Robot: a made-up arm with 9 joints.
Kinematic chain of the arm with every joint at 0, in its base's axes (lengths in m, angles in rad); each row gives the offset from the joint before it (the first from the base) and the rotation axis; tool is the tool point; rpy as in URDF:
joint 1: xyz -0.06 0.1 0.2 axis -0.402 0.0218 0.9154
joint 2: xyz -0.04 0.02 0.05 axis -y
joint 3: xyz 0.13 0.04 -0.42 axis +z
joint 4: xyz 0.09 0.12 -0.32 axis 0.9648 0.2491 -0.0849
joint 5: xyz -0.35 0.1 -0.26 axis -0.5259 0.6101 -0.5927
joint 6: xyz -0.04 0 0 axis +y
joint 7: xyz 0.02 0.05 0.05 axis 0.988 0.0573 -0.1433
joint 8: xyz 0 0.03 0.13 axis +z
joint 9: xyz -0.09 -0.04 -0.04 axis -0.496 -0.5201 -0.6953
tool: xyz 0.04 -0.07 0 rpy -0.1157 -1.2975 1.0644
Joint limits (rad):
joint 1: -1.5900..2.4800
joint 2: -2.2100..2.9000
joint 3: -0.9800..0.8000
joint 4: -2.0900..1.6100
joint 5: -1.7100..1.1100
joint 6: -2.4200..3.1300
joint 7: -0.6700..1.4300
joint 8: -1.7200..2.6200
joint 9: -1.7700..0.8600
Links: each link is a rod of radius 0.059 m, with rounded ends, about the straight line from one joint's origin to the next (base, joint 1, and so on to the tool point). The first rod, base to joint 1, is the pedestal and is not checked.
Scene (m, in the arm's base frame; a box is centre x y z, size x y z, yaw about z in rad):
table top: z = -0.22
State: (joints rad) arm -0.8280 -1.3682 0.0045 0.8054 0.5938 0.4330 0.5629 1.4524 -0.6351
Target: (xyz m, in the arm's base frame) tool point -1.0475 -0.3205 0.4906
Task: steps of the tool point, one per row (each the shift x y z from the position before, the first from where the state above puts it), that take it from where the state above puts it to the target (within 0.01 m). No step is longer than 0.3 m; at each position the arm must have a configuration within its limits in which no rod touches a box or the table.
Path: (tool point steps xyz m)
1: -0.2497 -0.0896 -0.0341
2: -0.2181 -0.1651 -0.0196
3: -0.1633 -0.2264 0.0028
4: -0.0908 -0.2656 0.0305
5: -0.0090 -0.2772 0.0599
6: 0.0729 -0.2600 0.0876

